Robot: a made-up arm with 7 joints. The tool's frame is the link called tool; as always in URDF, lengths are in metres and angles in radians.
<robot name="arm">
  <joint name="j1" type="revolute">
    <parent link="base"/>
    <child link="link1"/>
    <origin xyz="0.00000 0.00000 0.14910" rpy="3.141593 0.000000 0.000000"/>
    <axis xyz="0 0 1"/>
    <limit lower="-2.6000" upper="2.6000"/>
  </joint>
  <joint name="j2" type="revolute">
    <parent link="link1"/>
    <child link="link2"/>
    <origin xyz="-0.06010 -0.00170 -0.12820" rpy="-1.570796 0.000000 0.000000"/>
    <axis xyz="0 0 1"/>
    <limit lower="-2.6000" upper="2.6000"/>
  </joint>
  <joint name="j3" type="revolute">
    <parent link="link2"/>
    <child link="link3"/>
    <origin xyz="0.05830 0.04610 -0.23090" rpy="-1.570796 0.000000 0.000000"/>
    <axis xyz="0 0 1"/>
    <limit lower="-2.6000" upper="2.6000"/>
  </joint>
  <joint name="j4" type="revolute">
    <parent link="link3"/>
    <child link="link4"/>
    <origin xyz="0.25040 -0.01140 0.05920" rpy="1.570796 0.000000 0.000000"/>
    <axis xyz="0 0 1"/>
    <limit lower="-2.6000" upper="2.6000"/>
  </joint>
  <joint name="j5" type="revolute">
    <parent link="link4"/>
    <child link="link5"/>
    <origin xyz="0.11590 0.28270 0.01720" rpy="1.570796 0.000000 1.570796"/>
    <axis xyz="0 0 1"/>
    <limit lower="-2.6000" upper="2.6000"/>
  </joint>
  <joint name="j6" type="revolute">
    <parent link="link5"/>
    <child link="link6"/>
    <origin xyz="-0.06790 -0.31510 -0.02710" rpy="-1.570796 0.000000 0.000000"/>
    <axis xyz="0 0 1"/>
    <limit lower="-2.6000" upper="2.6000"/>
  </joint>
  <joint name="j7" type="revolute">
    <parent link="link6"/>
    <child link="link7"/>
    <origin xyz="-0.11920 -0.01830 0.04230" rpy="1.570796 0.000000 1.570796"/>
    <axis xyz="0 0 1"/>
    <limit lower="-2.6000" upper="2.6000"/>
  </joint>
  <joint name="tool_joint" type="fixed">
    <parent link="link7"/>
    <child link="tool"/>
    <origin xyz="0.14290 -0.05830 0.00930" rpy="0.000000 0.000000 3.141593"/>
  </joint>
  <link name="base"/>
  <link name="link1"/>
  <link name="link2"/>
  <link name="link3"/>
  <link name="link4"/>
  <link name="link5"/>
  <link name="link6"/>
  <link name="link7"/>
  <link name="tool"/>
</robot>
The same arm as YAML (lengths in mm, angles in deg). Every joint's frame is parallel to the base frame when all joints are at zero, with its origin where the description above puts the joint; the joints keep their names.
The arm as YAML. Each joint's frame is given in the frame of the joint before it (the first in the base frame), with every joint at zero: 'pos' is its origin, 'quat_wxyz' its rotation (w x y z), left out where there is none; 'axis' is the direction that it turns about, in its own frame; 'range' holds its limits. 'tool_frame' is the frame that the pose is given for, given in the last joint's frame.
length_unit: mm
angle_unit: deg
joints:
  - joint: j1
    pos: [0.0, 0.0, 149.1]
    axis: [0.0, 0.0, -1.0]
    range: [-148.97, 148.97]
  - joint: j2
    pos: [-60.1, 1.7, 128.2]
    axis: [0.0, -1.0, 0.0]
    range: [-148.97, 148.97]
  - joint: j3
    pos: [58.3, 230.9, 46.1]
    axis: [0.0, 0.0, 1.0]
    range: [-148.97, 148.97]
  - joint: j4
    pos: [250.4, -11.4, 59.2]
    axis: [0.0, -1.0, 0.0]
    range: [-148.97, 148.97]
  - joint: j5
    pos: [115.9, -17.2, 282.7]
    axis: [1.0, 0.0, 0.0]
    range: [-148.97, 148.97]
  - joint: j6
    pos: [-27.1, 315.1, -67.9]
    axis: [0.0, -1.0, 0.0]
    range: [-148.97, 148.97]
  - joint: j7
    pos: [18.3, -42.3, -119.2]
    axis: [0.0, 0.0, 1.0]
    range: [-148.97, 148.97]
tool_frame:
  pos: [-142.9, 58.3, 9.3]
  quat_wxyz: [1.0, 0.000001, 0.0, 0.0]

